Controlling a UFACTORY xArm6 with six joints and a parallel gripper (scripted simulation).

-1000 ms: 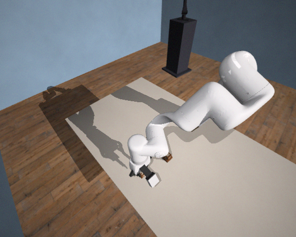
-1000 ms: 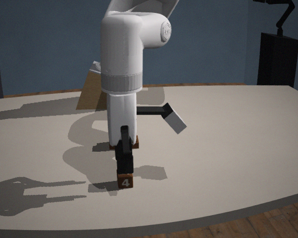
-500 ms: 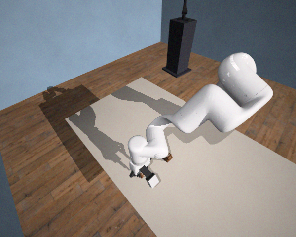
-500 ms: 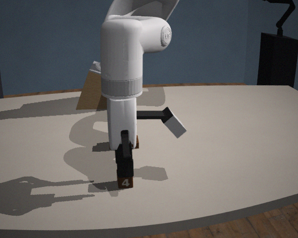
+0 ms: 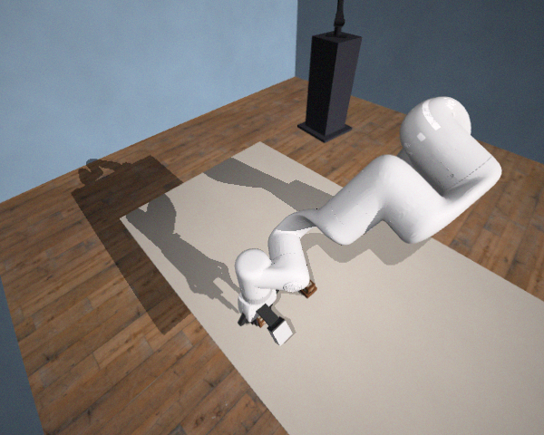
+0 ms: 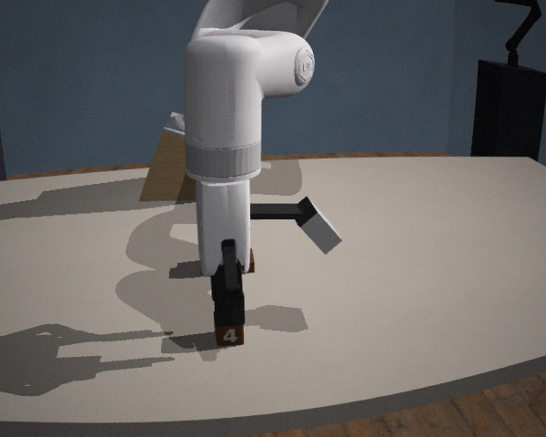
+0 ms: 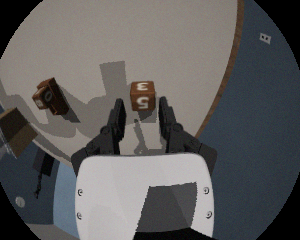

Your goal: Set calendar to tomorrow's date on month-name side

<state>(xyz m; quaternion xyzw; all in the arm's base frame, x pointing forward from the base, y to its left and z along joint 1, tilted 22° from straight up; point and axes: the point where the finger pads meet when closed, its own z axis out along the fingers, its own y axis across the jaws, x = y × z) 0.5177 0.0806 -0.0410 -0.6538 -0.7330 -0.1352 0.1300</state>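
Right now the brown digit cube is 4 cm below my hand. From my hand the other things lie so: brown cube 18 cm behind, 1 cm to the left, 3 cm below; then brown calendar tray 18 cm behind, 1 cm to the right, 5 cm below.
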